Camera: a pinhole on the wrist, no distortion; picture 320 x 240 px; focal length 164.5 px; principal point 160.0 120.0 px. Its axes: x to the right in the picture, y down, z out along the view. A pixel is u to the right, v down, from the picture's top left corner.
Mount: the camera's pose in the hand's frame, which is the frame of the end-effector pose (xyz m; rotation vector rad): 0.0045 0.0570 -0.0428 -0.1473 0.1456 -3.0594
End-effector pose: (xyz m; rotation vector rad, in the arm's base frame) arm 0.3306 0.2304 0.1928 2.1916 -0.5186 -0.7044
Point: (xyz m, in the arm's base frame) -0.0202 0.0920 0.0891
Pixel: 246 98
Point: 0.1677 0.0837 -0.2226
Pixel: 153 195
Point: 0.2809 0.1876 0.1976
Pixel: 213 135
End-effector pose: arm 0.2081 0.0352 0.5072 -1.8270 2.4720 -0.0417
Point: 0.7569 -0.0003 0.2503
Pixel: outside the picture
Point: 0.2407 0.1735 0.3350
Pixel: 289 124
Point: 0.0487 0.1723 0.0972
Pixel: 200 38
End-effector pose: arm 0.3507 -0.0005 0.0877 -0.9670 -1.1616 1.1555
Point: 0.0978 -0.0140 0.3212
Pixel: 175 219
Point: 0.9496 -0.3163 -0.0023
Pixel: behind the camera
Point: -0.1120 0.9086 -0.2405
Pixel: outside the picture
